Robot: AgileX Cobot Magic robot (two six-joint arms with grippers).
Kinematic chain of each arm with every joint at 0, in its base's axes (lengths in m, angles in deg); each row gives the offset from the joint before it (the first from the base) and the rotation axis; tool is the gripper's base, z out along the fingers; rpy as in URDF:
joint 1: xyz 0 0 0.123 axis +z
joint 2: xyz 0 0 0 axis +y
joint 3: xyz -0.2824 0 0.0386 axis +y
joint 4: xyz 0.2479 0 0.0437 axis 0.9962 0 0.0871
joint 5: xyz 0 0 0 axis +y
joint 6: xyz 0.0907 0 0.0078 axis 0.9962 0 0.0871
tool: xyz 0 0 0 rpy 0 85 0
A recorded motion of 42 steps. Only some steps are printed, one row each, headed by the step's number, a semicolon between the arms.
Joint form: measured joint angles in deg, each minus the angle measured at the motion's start. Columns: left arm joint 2, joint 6, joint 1, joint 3, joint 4, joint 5; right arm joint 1, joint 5, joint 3, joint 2, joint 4, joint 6.
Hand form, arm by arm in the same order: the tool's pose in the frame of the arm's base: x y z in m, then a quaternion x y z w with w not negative. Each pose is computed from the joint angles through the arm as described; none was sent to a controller.
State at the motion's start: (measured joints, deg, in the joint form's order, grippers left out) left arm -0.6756 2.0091 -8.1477 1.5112 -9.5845 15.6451; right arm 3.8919 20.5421 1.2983 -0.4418 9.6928 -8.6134
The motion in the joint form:
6: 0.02 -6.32 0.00 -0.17 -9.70 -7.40; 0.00 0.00 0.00 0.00 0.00 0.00
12: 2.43 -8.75 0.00 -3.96 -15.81 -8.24; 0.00 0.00 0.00 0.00 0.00 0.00
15: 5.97 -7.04 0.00 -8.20 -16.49 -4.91; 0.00 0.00 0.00 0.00 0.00 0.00
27: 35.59 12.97 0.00 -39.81 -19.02 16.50; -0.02 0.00 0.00 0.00 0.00 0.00
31: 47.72 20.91 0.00 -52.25 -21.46 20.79; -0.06 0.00 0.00 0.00 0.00 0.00
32: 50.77 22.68 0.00 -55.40 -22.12 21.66; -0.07 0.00 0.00 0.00 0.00 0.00
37: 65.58 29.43 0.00 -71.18 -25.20 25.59; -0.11 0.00 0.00 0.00 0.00 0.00
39: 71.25 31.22 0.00 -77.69 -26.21 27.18; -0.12 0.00 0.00 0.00 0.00 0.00
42: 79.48 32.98 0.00 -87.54 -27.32 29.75; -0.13 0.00 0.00 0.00 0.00 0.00
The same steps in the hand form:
6: 0.0552 -0.0123 0.1935 -0.08060 0.72372 -0.20291 0.65465; 0.0526 0.0090 0.1740 -0.04158 0.79808 0.04648 0.59931
12: 0.0558 -0.0131 0.2152 -0.12809 0.70166 -0.25870 0.65141; 0.0526 0.0090 0.1740 -0.04158 0.79808 0.04648 0.59931
15: 0.0580 -0.0159 0.2319 -0.11451 0.71785 -0.25628 0.63710; 0.0526 0.0090 0.1740 -0.04158 0.79808 0.04648 0.59931
27: 0.1133 -0.0397 0.3436 0.06140 0.81582 -0.19243 0.54188; 0.0526 0.0090 0.1740 -0.04144 0.79809 0.04638 0.59932
31: 0.1541 -0.0503 0.3807 0.12247 0.82200 -0.18128 0.52578; 0.0526 0.0089 0.1740 -0.04116 0.79810 0.04617 0.59934
32: 0.1657 -0.0531 0.3890 0.13573 0.82192 -0.17998 0.52310; 0.0526 0.0089 0.1740 -0.04109 0.79811 0.04612 0.59934
37: 0.2271 -0.0672 0.4222 0.18801 0.81709 -0.18181 0.51377; 0.0526 0.0089 0.1740 -0.04081 0.79812 0.04591 0.59936
39: 0.2520 -0.0727 0.4327 0.20414 0.81352 -0.18501 0.51213; 0.0526 0.0089 0.1740 -0.04074 0.79812 0.04586 0.59936
42: 0.2883 -0.0807 0.4448 0.22462 0.80833 -0.19090 0.50961; 0.0526 0.0089 0.1740 -0.04067 0.79813 0.04580 0.59937

